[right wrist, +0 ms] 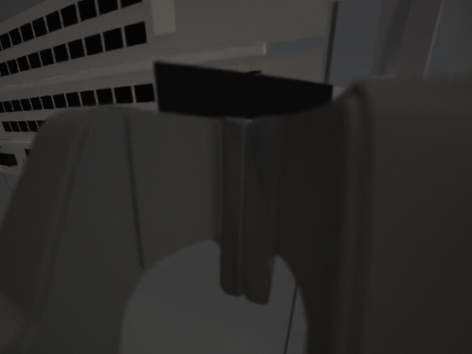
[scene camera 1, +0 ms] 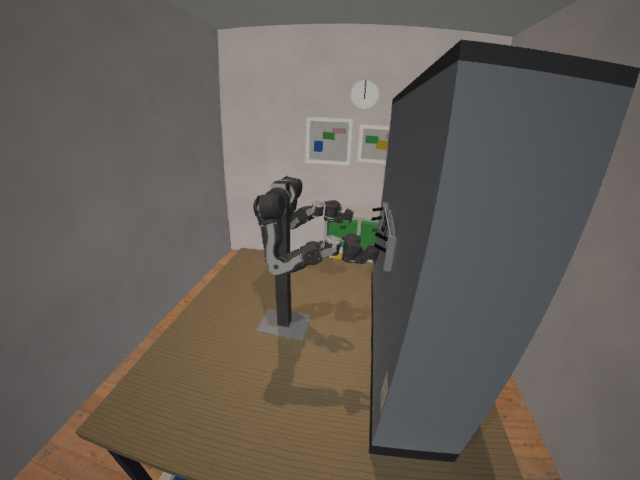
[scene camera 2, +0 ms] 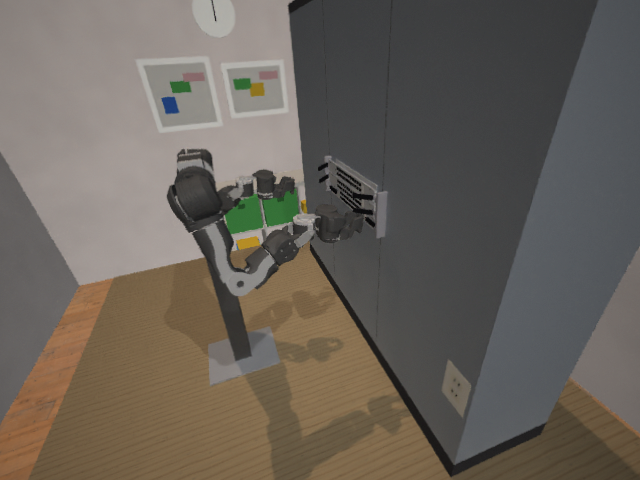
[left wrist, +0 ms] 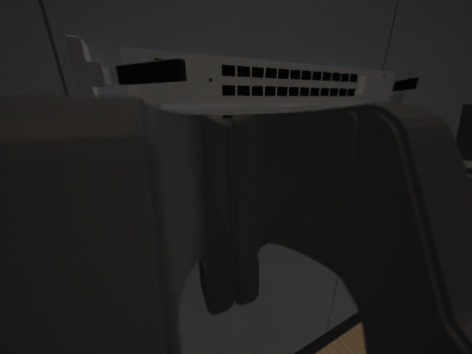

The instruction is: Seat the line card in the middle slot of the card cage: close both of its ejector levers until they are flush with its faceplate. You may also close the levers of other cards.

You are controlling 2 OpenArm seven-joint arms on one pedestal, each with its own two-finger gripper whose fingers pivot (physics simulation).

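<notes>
The card cage (scene camera 1: 390, 258) (scene camera 2: 381, 214) (left wrist: 77, 55) sits on the cabinet front. The middle card's levers stick out: its far lever (scene camera 1: 377, 218) (scene camera 2: 324, 178) and its near lever (scene camera 1: 379, 246) (scene camera 2: 362, 210). The top card's far lever (scene camera 2: 323, 166) (left wrist: 152, 71) and near lever (scene camera 2: 362, 196) (left wrist: 405, 83) also stick out. My left gripper (scene camera 1: 349, 215) (scene camera 2: 290, 186) (left wrist: 234, 300) is shut and empty, apart from the cage. My right gripper (scene camera 1: 374, 253) (scene camera 2: 358, 222) (right wrist: 245, 297) is shut and empty, close below the near levers. Its fingers overlap a black lever (right wrist: 242, 92) in the right wrist view; which card's is unclear.
The tall dark cabinet (scene camera 1: 496, 232) (scene camera 2: 439, 155) stands at the right, with a socket plate (scene camera 1: 384, 392) (scene camera 2: 455, 387) low on its front. The robot pedestal (scene camera 1: 283, 299) (scene camera 2: 232, 320) stands to its left. Green panels (scene camera 1: 343, 227) (scene camera 2: 281, 209) show behind the arms.
</notes>
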